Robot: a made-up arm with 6 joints. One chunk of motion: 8 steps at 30 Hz.
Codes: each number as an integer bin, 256 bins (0 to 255) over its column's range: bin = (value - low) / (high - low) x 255, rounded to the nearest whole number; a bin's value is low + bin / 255 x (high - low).
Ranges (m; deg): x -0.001..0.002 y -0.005..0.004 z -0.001..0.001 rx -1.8..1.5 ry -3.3..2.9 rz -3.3..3
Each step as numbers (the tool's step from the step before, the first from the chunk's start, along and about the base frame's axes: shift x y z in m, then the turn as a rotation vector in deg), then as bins.
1 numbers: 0.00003 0.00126 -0.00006 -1.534 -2.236 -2.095
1 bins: 88 177 120 21 44 49
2 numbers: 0.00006 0.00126 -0.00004 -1.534 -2.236 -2.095
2 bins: 90 177 122 21 44 49
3 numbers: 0.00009 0.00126 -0.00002 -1.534 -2.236 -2.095
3 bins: 93 177 125 21 44 49
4 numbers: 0.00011 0.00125 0.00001 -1.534 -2.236 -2.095
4 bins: 94 177 129 21 44 49
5 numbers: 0.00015 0.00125 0.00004 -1.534 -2.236 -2.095
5 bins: 98 177 133 21 44 49
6 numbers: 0.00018 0.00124 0.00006 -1.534 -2.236 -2.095
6 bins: 100 177 135 21 44 49
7 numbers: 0.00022 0.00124 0.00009 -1.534 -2.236 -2.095
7 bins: 104 177 139 21 44 49
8 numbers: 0.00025 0.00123 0.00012 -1.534 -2.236 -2.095
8 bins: 106 177 143 21 44 49
